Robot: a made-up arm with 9 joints. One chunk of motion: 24 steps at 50 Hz.
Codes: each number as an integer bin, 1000 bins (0 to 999) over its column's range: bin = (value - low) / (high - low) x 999, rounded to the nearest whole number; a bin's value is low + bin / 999 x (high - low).
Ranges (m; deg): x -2.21..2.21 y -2.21..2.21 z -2.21..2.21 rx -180..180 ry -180..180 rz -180..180
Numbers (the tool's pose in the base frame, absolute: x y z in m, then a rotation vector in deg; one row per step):
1: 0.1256 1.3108 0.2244 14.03 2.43 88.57
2: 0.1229 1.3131 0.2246 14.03 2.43 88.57
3: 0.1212 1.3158 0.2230 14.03 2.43 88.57
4: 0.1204 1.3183 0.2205 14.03 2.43 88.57
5: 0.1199 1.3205 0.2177 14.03 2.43 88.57
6: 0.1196 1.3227 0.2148 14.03 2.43 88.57
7: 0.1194 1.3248 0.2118 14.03 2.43 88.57
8: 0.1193 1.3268 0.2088 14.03 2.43 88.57
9: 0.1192 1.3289 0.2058 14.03 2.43 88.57
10: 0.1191 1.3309 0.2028 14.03 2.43 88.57
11: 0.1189 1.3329 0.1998 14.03 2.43 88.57
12: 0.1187 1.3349 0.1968 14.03 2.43 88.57
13: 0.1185 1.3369 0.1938 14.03 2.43 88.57
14: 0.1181 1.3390 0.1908 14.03 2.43 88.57
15: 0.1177 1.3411 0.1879 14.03 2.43 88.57
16: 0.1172 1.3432 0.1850 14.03 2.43 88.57
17: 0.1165 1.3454 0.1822 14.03 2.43 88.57
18: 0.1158 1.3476 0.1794 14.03 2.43 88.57
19: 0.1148 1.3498 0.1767 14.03 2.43 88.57
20: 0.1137 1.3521 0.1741 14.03 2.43 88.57
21: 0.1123 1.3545 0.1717 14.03 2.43 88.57
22: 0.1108 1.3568 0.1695 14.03 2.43 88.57
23: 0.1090 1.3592 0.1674 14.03 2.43 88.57
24: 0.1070 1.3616 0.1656 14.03 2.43 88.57
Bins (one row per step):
1: 528 796 550 538 506 745
2: 527 796 550 538 506 745
3: 527 797 550 538 506 745
4: 527 797 549 538 506 745
5: 527 798 549 538 506 745
6: 527 798 548 538 506 745
7: 526 799 547 538 506 745
8: 526 799 547 538 506 745
9: 526 800 546 538 506 745
10: 526 800 545 538 506 745
11: 526 801 545 538 506 745
12: 526 801 544 538 506 745
13: 526 802 543 538 506 745
14: 526 802 543 538 506 745
15: 526 803 542 538 506 745
16: 526 803 541 538 506 745
17: 526 804 541 538 506 745
18: 526 804 540 538 506 745
19: 525 805 539 538 506 745
20: 525 805 539 538 506 745
21: 525 806 538 538 506 745
22: 525 806 538 538 506 745
23: 524 807 537 538 506 745
24: 524 807 537 538 506 745

